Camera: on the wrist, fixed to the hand. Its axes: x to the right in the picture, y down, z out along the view.
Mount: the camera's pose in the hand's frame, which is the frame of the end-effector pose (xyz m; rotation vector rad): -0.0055 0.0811 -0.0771 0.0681 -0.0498 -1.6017
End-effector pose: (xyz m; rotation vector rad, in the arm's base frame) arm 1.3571 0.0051 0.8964 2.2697 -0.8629 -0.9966
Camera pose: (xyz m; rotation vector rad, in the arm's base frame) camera 1.3862 -0.0301 0.9987 -2.3662 -1.0592 1.3092
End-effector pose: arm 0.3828 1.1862 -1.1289 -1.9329 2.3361 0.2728
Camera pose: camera 0.3073 1.1907 -1.0462 -2.8621 0.2301 0.0525
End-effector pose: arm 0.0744 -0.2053 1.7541 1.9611 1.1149 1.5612
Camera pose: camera 0.0290 -0.2715 1.8323 0.5257 1.8957 0.5217
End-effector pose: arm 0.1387 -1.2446 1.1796 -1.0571 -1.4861 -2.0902
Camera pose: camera 0.1683 -1.3467 1.2150 -0.2690 1.6704 1.5695
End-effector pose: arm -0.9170 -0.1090 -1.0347 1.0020 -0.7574 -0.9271
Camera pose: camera -0.8296 -0.0569 -0.9878 1.6212 0.1651 -2.2702
